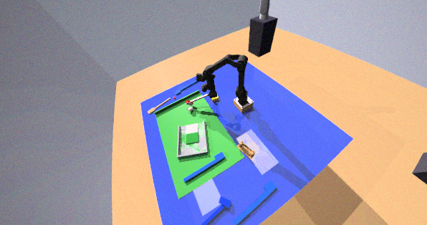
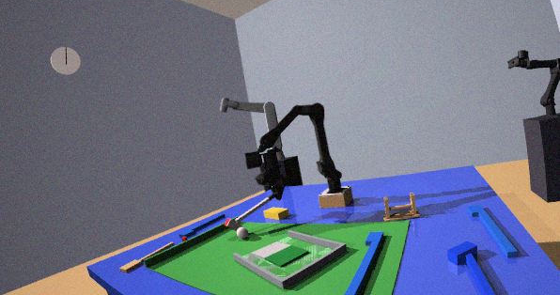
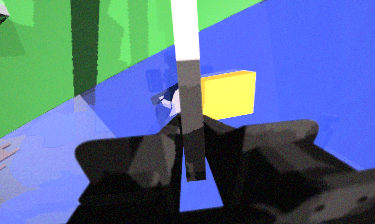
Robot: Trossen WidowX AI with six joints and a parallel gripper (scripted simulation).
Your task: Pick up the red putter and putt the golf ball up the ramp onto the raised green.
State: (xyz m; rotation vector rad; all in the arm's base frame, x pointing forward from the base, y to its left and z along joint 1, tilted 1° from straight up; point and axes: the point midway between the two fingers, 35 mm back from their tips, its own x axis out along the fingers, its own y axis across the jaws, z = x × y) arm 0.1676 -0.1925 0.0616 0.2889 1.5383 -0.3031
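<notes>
Now: the yellow block 70 mm below my gripper tip, 40 mm to the right of it and 20 mm behind it. From my gripper tip the other things lie so: white golf ball (230 mm ahead, 60 mm below, 30 mm to the right); dark green rail (310 mm ahead, 200 mm to the right, 70 mm below); grey frame (330 mm ahead, 230 mm to the left, 80 mm below).
</notes>
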